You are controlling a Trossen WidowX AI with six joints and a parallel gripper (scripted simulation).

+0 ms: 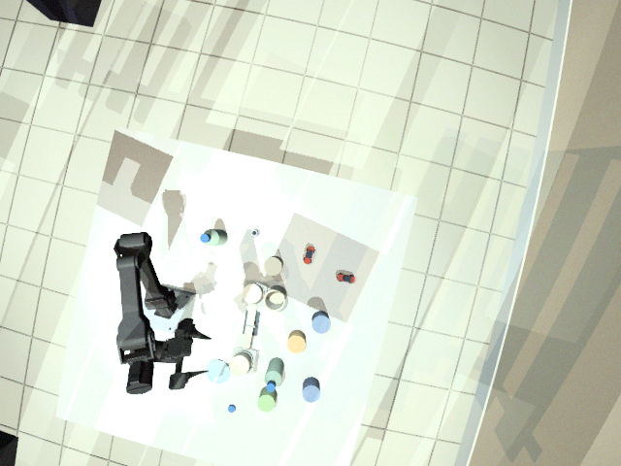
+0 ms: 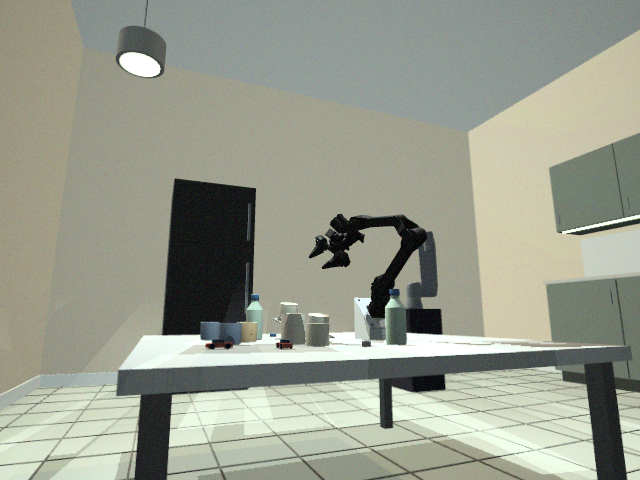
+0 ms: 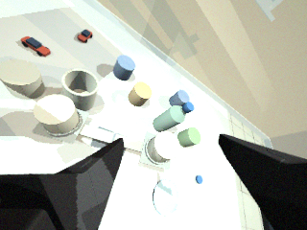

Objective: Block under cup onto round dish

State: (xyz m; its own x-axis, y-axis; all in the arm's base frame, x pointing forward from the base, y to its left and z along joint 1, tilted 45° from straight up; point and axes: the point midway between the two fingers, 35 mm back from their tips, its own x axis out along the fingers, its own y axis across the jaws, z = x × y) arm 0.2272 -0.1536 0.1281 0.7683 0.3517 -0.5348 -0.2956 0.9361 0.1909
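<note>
Right now the pale grey block is 250 mm below my gripper tip, 150 mm to the left of it and 50 mm ahead of it. Round my gripper tip: cream cup (180 mm below, 120 mm to the right, 80 mm ahead); then small balance (270 mm below, 70 mm ahead, 20 mm to the left); then orange cup (250 mm below, 250 mm ahead, 20 mm to the left).
</note>
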